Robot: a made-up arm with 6 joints.
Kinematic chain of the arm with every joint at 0, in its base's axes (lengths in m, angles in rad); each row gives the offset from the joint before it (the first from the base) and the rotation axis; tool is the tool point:
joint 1: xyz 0 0 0.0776 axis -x
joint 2: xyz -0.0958 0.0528 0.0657 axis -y
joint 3: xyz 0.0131 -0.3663 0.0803 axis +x
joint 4: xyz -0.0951 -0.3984 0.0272 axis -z
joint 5: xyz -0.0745 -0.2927 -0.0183 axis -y
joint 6: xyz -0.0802 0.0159 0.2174 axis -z
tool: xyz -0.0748 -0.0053 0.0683
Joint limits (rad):
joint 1: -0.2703..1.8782
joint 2: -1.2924..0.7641
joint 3: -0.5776..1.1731
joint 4: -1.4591..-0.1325
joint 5: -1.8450..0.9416
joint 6: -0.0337..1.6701
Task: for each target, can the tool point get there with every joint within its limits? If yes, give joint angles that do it. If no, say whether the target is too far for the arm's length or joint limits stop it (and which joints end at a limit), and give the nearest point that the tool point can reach.
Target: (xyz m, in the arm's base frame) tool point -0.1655 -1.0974 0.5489
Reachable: yes | joints -0.0352 -0.5899 -0.1240 -0.4263 0.6153 0.2164
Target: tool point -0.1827 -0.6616 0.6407
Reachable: yes | joints -0.0160 0.4779 -0.3888 -0.7704 -1.0936 0.9941
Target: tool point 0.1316 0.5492 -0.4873
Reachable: no: joint limits stop it (at a limit: joint 1, joint 3, joint 4) | nearest point 0.0676 0.6184 0.3152 | short by 0.808 m
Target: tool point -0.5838 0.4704 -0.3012
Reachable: no: joint limits stop it (at a limit: joint 1, joint 2, joint 3, joint 4) | nearest point -0.3057 0.6243 0.3294 | short by 0.706 m
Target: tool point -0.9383 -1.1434 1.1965
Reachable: no: too far | nearest point -0.6282 -0.7832 0.8440 | short by 0.592 m
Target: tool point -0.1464 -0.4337 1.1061
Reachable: yes | joints 0.9973 -0.5424 0.3420 -0.7713 0.1763 0.8289
